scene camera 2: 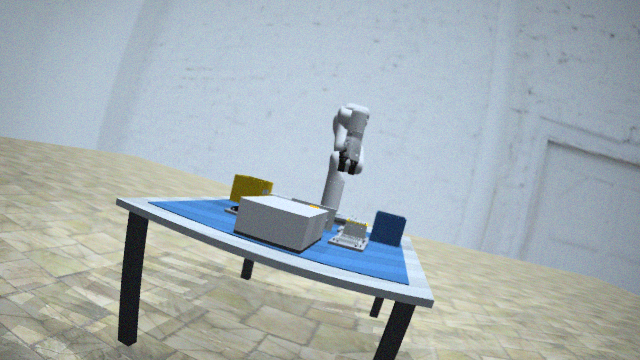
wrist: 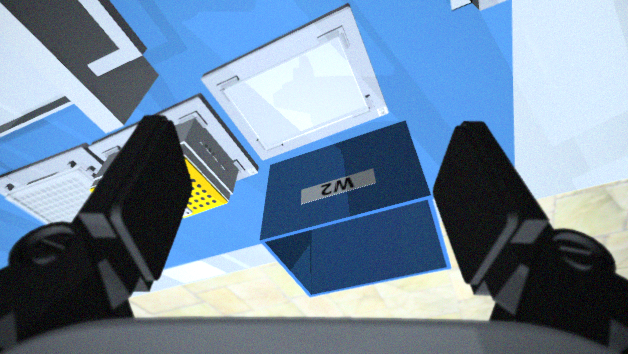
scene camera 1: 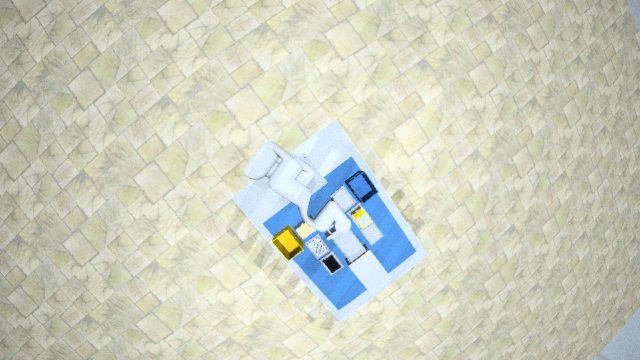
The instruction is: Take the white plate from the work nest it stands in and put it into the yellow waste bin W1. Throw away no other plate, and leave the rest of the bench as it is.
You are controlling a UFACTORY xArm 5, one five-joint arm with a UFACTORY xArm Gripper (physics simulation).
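Places are measured from the arm's base along level axes (x ahead, y left, z up), in millimetres.
Pixels of known places: gripper, fingertip midpoint: [scene camera 2: 345, 173] [wrist: 314, 155].
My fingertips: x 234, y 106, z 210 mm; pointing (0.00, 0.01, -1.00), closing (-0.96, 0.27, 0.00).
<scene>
Ahead of a thing's pixels: the offset from my fingertips to its top centre.
My gripper [scene camera 1: 330, 232] [scene camera 2: 347, 171] [wrist: 314, 155] is open and empty, high above the bench. In scene camera 1, the yellow bin W1 {dz -126, dx +114, dy -377 mm} [scene camera 1: 289, 254] stands at the lower-left edge; its wall [scene camera 2: 250, 188] also shows in scene camera 2. A white patterned plate {dz -220, dx +271, dy -223 mm} [scene camera 1: 317, 246] lies in a nest near W1. Another white, gridded plate {dz -220, dx +385, dy +183 mm} [scene camera 1: 371, 233] [wrist: 50, 195] lies in a nest across the bench, partly behind the left finger in the wrist view. A nest {dz -228, dx +45, dy +108 mm} [wrist: 280, 50] beside bin W2 has a smooth pale middle; I cannot tell if it bears a plate. I cannot tell which nest is the work nest.
Blue bin W2 {dz -126, dx +12, dy +254 mm} [scene camera 1: 370, 196] [scene camera 2: 388, 228] [wrist: 285, 200] stands at the bench edge, below my fingers' gap. A yellow perforated rack {dz -170, dx +216, dy +158 mm} [wrist: 202, 195] sits beside the gridded plate. A large grey-white instrument [scene camera 1: 350, 245] [scene camera 2: 280, 222] stands mid-bench. A black plate {dz -220, dx +444, dy -194 mm} [scene camera 1: 331, 263] and a cream-topped item {dz -172, dx +93, dy -222 mm} [scene camera 1: 304, 230] flank the patterned plate.
</scene>
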